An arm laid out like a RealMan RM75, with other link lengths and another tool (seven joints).
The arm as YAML. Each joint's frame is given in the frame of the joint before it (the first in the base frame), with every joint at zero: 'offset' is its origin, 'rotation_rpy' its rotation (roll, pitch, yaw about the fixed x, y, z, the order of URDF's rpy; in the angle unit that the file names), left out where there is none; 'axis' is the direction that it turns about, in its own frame. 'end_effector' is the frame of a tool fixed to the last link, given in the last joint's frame.
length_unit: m
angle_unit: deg
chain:
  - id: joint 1
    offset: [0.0, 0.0, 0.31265]
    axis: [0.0, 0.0, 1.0]
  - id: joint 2
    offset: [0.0, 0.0, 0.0]
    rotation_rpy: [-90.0, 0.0, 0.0]
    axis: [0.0, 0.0, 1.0]
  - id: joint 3
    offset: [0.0, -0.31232, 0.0]
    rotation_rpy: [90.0, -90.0, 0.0]
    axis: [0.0, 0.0, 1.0]
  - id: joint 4
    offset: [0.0, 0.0, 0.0]
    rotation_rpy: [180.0, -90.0, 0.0]
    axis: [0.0, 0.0, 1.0]
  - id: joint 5
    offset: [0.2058, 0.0, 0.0]
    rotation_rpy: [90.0, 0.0, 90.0]
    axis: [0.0, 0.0, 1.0]
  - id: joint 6
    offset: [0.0, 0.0, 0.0]
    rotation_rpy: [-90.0, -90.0, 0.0]
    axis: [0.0, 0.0, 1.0]
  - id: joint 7
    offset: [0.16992, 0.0, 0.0]
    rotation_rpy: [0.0, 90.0, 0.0]
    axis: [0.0, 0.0, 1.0]
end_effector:
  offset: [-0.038, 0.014, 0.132]
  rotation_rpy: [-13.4, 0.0, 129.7]
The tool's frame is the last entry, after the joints.
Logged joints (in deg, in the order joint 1, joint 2, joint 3, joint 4, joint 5, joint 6, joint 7), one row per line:
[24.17, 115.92, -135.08, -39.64, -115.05, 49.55, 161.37]
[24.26, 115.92, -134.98, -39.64, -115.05, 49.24, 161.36]
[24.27, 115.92, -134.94, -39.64, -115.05, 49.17, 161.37]
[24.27, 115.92, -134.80, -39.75, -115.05, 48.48, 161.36]
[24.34, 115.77, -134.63, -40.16, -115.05, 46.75, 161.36]
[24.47, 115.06, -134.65, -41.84, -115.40, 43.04, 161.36]
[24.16, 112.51, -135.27, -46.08, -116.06, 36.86, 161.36]
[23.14, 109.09, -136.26, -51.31, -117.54, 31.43, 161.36]
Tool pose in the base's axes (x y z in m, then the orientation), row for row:
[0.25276, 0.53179, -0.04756, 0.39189, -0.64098, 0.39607, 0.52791]
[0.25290, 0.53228, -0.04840, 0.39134, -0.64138, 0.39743, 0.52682]
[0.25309, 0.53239, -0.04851, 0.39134, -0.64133, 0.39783, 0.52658]
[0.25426, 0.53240, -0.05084, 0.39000, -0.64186, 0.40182, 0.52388]
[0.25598, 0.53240, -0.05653, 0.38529, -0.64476, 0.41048, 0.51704]
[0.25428, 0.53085, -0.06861, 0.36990, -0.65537, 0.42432, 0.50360]
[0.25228, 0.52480, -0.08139, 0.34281, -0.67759, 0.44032, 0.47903]
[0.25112, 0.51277, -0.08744, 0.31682, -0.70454, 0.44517, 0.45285]
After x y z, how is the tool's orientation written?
As a quaternion, w x y z.
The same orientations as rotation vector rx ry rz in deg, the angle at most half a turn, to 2 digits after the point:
[-93.26, 57.63, 76.81]
[-93.34, 57.84, 76.67]
[-93.33, 57.90, 76.63]
[-93.47, 58.51, 76.29]
[-94.10, 59.91, 75.46]
[-96.34, 62.38, 74.03]
[-100.91, 65.58, 71.34]
[-106.26, 67.14, 68.30]

